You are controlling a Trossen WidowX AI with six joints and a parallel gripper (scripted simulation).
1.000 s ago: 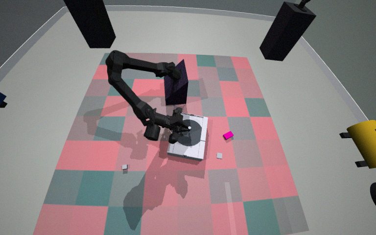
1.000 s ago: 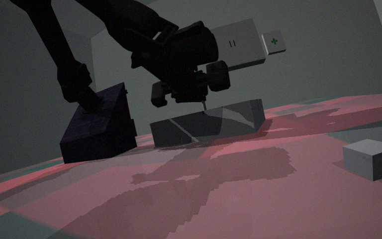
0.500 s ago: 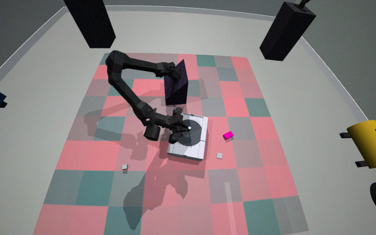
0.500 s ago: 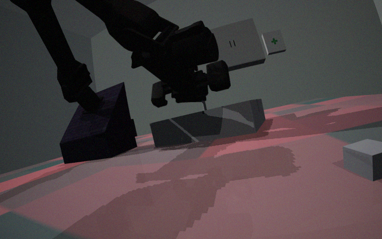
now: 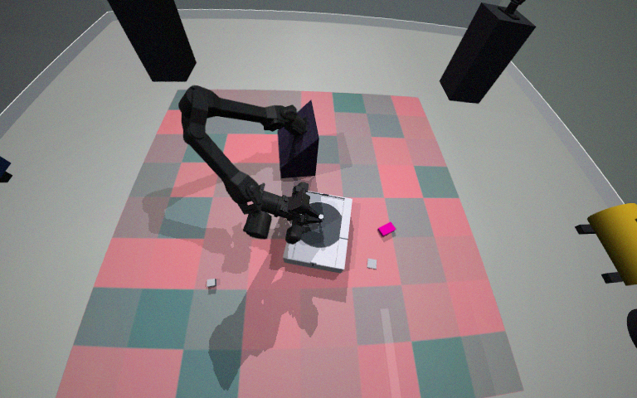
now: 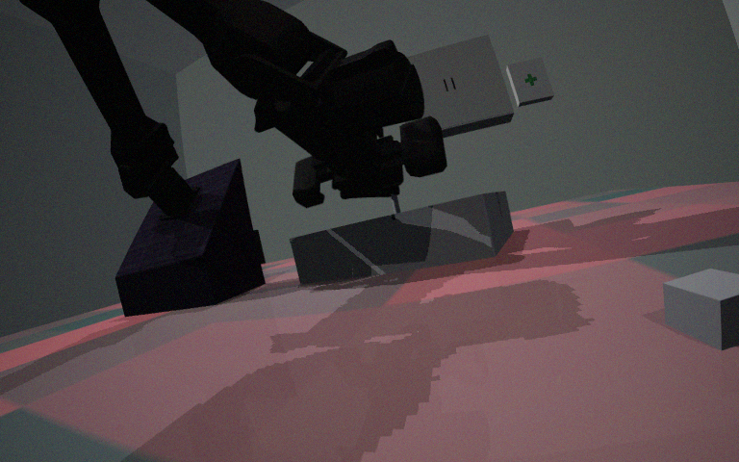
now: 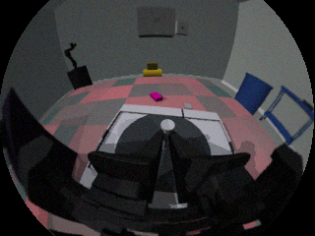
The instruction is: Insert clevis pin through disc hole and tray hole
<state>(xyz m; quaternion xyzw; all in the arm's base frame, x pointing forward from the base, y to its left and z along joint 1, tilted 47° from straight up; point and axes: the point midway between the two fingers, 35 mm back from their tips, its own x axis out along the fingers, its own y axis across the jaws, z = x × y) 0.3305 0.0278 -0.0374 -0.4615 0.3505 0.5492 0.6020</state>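
The steel clevis pin lies 10 mm below my gripper tip. The rest, counted from my gripper tip: dark aluminium disc (30 mm below, 10 mm to the right); grey cube (330 mm to the right, 180 mm ahead, 80 mm below); steel tray (50 mm below, 10 mm ahead).
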